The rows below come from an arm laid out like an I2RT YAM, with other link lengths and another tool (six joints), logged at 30 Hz.
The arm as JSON. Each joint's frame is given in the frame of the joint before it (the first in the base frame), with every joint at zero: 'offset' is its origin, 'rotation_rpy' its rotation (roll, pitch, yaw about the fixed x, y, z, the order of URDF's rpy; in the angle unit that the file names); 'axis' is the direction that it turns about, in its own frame. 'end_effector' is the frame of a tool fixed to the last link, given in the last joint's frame.
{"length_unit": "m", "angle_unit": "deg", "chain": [
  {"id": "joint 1", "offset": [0.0, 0.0, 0.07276], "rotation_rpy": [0.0, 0.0, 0.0], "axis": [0.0, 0.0, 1.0]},
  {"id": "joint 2", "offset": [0.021, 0.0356, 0.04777], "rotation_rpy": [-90.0, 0.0, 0.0], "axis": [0.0, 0.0, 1.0]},
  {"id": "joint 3", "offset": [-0.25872, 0.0, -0.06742], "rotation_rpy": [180.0, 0.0, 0.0], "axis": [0.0, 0.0, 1.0]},
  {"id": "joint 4", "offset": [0.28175, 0.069, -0.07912], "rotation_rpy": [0.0, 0.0, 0.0], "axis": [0.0, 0.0, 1.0]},
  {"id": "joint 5", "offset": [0.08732, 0.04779, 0.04], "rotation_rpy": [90.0, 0.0, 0.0], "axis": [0.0, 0.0, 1.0]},
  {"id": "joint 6", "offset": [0.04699, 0.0, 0.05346], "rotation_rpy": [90.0, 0.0, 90.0], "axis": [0.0, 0.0, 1.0]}
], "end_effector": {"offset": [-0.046, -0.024, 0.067], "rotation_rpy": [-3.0, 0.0, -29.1]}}
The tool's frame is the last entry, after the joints.
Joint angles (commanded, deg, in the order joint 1, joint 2, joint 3, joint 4, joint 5, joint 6), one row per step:
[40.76 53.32 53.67 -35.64 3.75 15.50]
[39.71 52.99 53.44 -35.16 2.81 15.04]
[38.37 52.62 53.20 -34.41 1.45 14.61]
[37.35 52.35 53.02 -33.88 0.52 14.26]
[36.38 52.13 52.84 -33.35 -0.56 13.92]
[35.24 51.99 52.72 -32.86 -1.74 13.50]
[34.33 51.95 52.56 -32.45 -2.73 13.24]
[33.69 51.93 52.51 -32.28 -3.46 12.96]
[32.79 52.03 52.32 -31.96 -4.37 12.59]
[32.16 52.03 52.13 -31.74 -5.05 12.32]
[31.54 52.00 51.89 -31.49 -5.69 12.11]
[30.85 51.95 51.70 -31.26 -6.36 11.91]
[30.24 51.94 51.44 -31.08 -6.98 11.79]
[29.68 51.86 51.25 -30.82 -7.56 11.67]
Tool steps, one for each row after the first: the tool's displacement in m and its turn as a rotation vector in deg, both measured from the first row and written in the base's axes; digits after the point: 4 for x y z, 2 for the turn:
[0.0023 -0.0031 0.0015 0.48 -0.32 -0.02]
[0.0053 -0.0068 0.0042 1.35 -0.73 0.01]
[0.0076 -0.0097 0.0060 1.90 -1.08 -0.04]
[0.0096 -0.0123 0.0076 2.48 -1.35 0.08]
[0.0122 -0.0153 0.0092 3.01 -1.61 0.16]
[0.0143 -0.0175 0.0097 3.43 -1.68 0.22]
[0.0156 -0.0192 0.0101 3.64 -1.72 0.35]
[0.0180 -0.0213 0.0092 3.81 -1.68 0.41]
[0.0194 -0.0230 0.0085 3.95 -1.65 0.50]
[0.0208 -0.0247 0.0077 4.11 -1.62 0.53]
[0.0223 -0.0267 0.0074 4.33 -1.62 0.51]
[0.0236 -0.0285 0.0061 4.49 -1.46 0.49]
[0.0247 -0.0302 0.0060 4.75 -1.50 0.48]

